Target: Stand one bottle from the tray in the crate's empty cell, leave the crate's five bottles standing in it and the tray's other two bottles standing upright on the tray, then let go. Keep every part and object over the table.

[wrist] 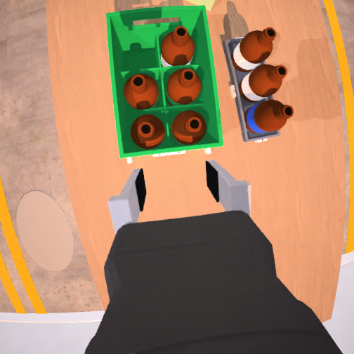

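Note:
The green crate (114,85) stands at the upper left of the wrist view. Five brown bottles stand in it; its far-left cell (135,55) is empty. The grey tray (263,136) is to the right of the crate and holds three brown bottles in a row: a white-labelled one (256,49) at the far end, a white-labelled one (265,81) in the middle and a blue-labelled one (267,117) at the near end. All three look upright. My gripper (175,176) is open and empty, in front of the crate's near side in the view and apart from crate and tray.
The wooden table (300,200) runs under crate and tray. Its left edge is left of the crate, with floor and yellow lines beyond. Part of a yellow object (204,4) shows at the top edge. A narrow strip of table separates crate and tray.

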